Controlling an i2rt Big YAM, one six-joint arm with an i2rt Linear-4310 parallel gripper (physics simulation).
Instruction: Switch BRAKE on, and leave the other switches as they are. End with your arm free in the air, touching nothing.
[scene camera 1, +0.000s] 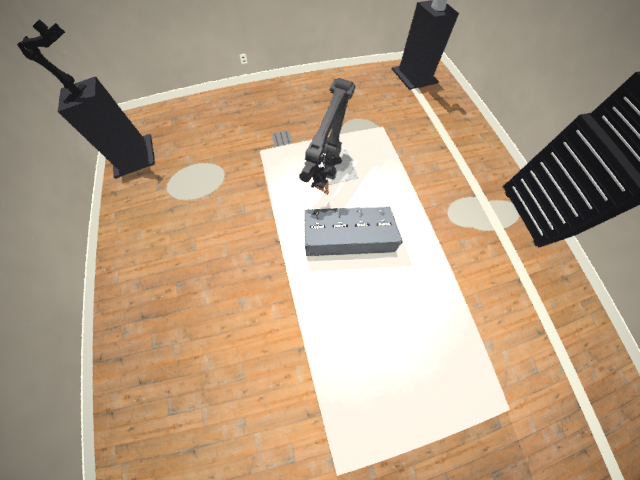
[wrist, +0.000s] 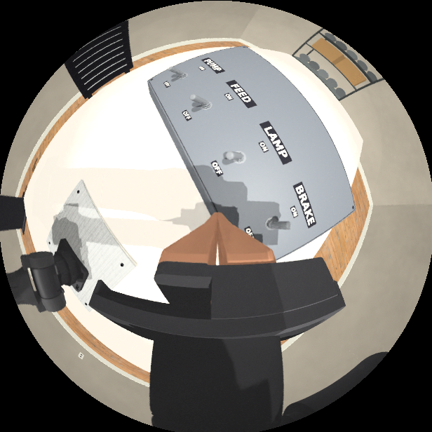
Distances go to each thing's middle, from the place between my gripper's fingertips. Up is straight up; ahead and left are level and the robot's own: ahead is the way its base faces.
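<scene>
My gripper is 10 cm above the grey switch box (scene camera 1: 350, 233), and it is also 6 cm to the right of the box and 19 cm short of it.
</scene>
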